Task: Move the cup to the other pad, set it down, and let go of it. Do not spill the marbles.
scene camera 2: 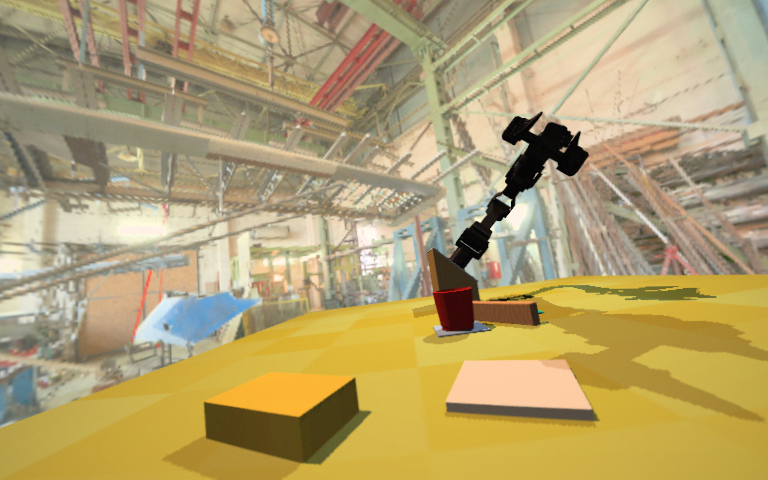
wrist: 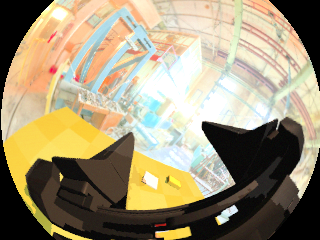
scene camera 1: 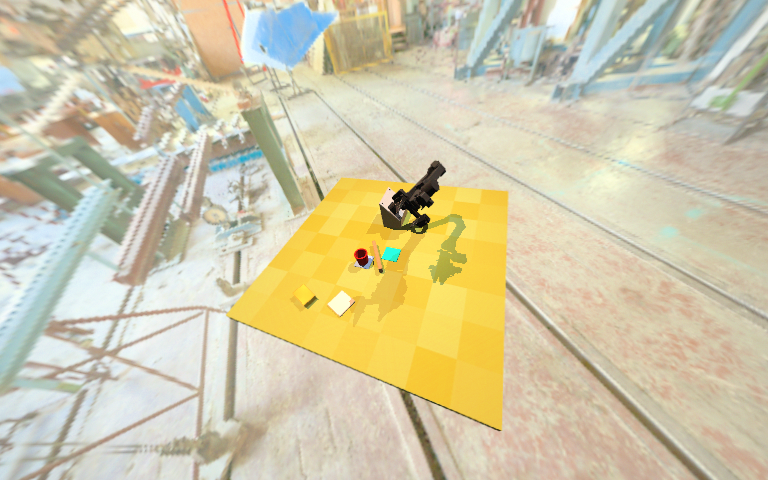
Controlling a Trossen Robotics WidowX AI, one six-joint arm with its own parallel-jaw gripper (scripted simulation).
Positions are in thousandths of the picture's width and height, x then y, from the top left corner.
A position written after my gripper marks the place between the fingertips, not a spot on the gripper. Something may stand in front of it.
my gripper: scene camera 2 729, 255; wrist 527, 544; scene camera 1 527, 457
